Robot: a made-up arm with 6 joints. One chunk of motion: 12 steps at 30 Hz.
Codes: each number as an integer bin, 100 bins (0 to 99) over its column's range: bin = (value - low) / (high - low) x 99, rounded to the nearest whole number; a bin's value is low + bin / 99 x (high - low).
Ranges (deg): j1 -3..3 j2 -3..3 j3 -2..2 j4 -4..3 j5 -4..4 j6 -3..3
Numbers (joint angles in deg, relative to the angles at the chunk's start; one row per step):
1: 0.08 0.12 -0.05 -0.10 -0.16 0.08
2: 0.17 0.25 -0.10 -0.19 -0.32 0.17
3: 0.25 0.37 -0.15 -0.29 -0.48 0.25
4: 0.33 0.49 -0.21 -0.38 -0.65 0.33
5: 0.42 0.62 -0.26 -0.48 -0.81 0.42
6: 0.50 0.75 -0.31 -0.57 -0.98 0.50
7: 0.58 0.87 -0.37 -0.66 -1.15 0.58
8: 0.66 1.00 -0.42 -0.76 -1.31 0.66
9: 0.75 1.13 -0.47 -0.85 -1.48 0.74
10: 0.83 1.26 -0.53 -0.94 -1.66 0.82
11: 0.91 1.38 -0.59 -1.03 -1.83 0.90
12: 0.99 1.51 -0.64 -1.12 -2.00 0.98
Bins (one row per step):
1: 51 51 48 55 48 51
2: 52 54 47 54 46 52
3: 54 56 46 52 44 54
4: 55 58 44 51 41 55
5: 56 60 43 50 39 56
6: 58 62 42 49 37 58
7: 59 64 40 47 35 59
8: 60 66 39 46 33 60
9: 62 68 38 45 31 62
10: 63 70 36 43 29 63
11: 65 72 35 42 27 64
12: 66 74 34 41 25 66

